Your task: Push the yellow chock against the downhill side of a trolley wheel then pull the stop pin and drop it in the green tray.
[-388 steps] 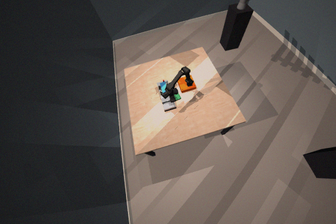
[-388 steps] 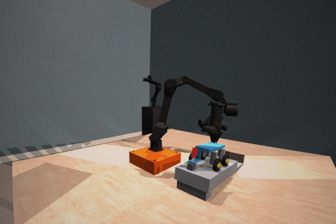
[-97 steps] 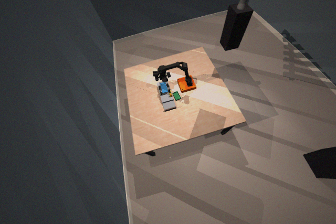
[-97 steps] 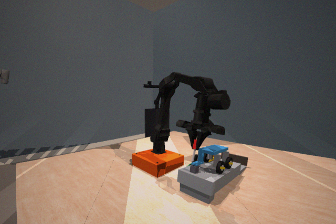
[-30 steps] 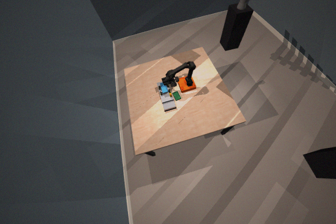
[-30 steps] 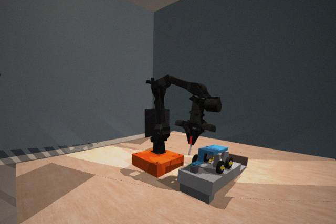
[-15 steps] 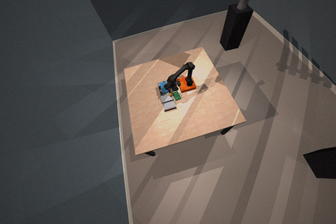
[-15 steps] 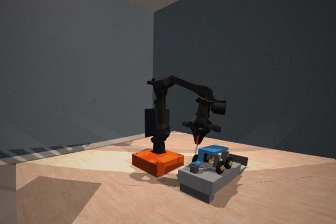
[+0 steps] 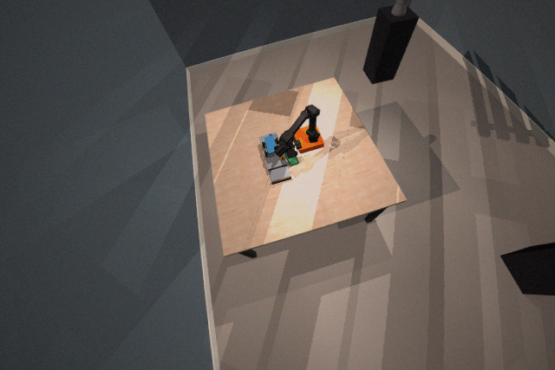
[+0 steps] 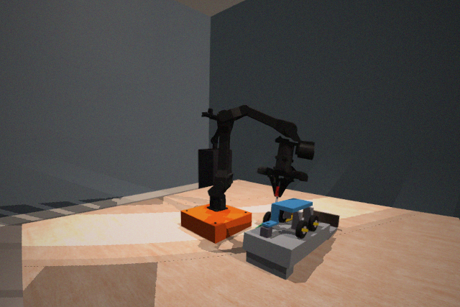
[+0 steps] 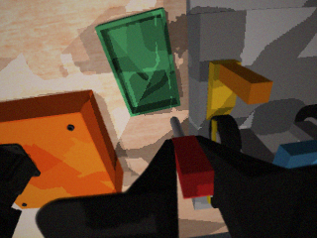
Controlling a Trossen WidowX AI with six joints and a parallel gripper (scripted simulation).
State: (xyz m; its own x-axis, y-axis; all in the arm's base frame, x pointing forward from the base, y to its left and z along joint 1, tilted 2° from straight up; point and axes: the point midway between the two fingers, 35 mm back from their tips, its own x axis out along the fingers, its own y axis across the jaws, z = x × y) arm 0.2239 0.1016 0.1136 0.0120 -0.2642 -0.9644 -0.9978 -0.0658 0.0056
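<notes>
My gripper tip is now right at the red-headed stop pin. The rest, counted from my gripper tip: yellow chock 5 cm below, 5 cm ahead; then blue-topped trolley 11 cm ahead, 8 cm to the right, 2 cm below; then green tray 14 cm below, 2 cm behind.
</notes>
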